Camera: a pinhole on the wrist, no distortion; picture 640 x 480 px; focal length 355.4 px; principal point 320.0 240.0 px. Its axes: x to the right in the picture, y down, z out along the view. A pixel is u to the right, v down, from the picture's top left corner.
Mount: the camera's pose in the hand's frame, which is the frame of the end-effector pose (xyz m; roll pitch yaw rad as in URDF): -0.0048 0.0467 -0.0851 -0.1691 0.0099 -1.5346
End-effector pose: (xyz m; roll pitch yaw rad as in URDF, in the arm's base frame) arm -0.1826 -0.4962 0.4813 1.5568 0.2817 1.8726
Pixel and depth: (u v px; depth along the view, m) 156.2 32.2 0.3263
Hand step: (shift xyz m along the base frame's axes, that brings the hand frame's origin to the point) 0.2804 -0.0007 0.2246
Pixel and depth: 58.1 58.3 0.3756
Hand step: 0.3153 0.0496 0.3457
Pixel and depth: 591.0 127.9 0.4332
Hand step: 0.3882 -0.0169 -0.2586
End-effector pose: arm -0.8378 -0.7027 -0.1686 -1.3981 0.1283 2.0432
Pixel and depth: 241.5 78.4 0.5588
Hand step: -0.3927 -0.3947 -0.0468
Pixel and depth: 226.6 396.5 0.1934
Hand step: -0.1405 0.0387 -0.0961
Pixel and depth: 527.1 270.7 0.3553
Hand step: -0.2554 0.0019 0.1887
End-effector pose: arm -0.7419 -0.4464 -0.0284 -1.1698 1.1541 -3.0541
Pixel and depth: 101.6 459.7 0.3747
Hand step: 0.0677 -0.3341 -0.3211
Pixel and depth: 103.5 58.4 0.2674
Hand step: 0.1621 -0.2532 0.0479
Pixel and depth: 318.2 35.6 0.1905
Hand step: 0.0366 -0.1255 0.0769
